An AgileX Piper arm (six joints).
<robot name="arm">
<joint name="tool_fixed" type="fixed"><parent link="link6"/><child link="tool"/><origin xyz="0 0 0" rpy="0 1.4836 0"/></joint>
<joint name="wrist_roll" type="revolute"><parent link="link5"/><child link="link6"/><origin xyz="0.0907 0 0.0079" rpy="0 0 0"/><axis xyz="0.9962 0 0.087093"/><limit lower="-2.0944" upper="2.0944"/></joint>
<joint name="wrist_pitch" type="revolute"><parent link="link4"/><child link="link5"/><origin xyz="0 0 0" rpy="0 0 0"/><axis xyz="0 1 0"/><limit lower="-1.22" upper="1.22"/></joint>
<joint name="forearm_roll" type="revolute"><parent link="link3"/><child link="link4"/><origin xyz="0.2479 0 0.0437" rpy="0 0 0"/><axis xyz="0.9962 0 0.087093"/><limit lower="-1.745" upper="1.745"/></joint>
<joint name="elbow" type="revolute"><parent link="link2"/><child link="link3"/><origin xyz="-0.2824 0 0.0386" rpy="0 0 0"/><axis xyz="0 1 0"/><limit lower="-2.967" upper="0"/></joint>
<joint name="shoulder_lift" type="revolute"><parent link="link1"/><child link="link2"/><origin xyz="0 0 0" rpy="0 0 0"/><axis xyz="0 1 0"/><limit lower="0" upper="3.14"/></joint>
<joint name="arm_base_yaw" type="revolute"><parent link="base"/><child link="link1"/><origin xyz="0 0 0.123" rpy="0 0 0"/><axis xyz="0 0 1"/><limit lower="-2.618" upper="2.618"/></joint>
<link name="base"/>
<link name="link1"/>
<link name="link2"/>
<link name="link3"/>
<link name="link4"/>
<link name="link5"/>
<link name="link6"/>
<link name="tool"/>
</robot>
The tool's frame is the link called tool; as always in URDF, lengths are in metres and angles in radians.
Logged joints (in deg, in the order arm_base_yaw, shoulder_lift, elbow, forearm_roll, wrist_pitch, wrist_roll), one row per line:
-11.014, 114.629, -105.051, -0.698, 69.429, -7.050
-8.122, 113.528, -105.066, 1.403, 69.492, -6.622
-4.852, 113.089, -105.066, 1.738, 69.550, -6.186
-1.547, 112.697, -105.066, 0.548, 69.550, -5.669
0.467, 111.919, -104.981, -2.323, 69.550, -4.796
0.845, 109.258, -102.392, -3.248, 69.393, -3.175
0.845, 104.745, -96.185, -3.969, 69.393, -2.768
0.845, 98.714, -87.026, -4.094, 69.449, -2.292
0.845, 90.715, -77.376, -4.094, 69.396, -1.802
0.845, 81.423, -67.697, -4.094, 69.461, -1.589
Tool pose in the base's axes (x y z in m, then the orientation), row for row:
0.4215, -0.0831, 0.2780, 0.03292, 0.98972, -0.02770, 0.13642
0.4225, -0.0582, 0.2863, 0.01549, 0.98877, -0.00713, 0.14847
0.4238, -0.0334, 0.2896, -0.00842, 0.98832, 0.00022, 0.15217
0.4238, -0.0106, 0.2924, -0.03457, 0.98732, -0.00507, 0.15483
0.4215, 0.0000, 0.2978, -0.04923, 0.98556, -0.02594, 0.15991
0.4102, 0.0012, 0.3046, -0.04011, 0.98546, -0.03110, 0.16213
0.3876, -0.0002, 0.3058, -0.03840, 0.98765, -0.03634, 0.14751
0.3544, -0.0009, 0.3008, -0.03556, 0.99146, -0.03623, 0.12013
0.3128, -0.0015, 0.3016, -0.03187, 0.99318, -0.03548, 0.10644
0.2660, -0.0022, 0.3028, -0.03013, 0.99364, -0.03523, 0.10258
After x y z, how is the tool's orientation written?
As a quaternion, x y z w.
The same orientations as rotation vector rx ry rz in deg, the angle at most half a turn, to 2 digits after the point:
5.46, 164.16, -4.59
2.55, 162.90, -1.17
-1.38, 162.49, 0.04
-5.68, 162.08, -0.83
-8.06, 161.34, -4.25
-6.56, 161.13, -5.08
-6.33, 162.80, -5.99
-5.95, 165.98, -6.07
-5.38, 167.59, -5.99
-5.10, 168.04, -5.96

